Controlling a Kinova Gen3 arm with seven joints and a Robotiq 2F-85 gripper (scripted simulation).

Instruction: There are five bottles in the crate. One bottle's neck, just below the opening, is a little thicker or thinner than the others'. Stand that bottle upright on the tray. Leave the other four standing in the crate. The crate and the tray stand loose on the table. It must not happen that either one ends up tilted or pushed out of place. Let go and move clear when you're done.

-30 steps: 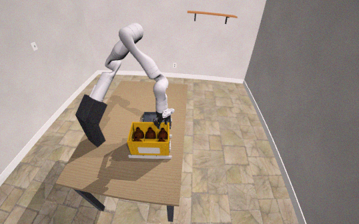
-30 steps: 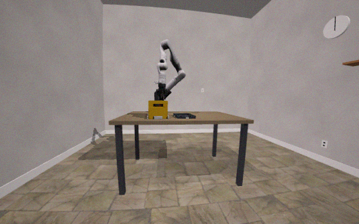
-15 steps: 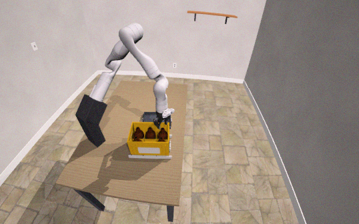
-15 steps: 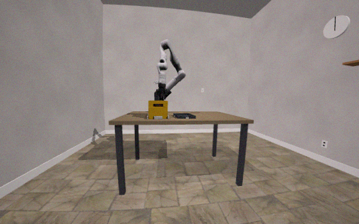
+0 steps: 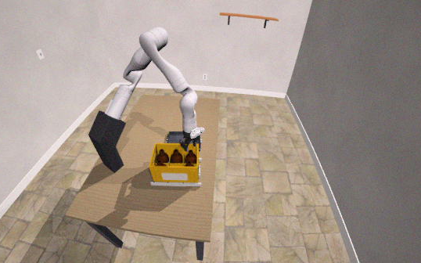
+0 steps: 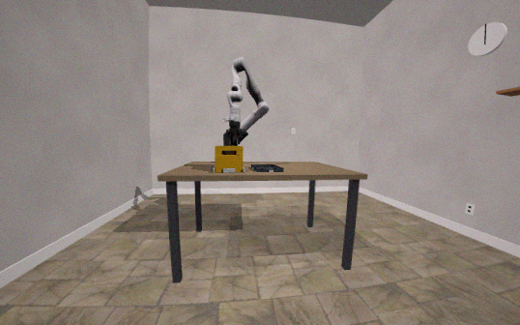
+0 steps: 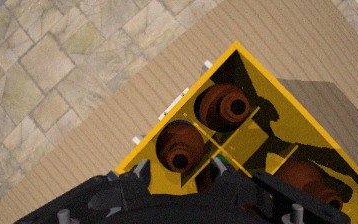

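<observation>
Now: hand 120 mm above the yellow crate, 80 mm past it and 50 mm to the left of it. Also, from my hand: dark grey tray: 230 mm to the left, 190 mm below, 110 mm behind.
</observation>
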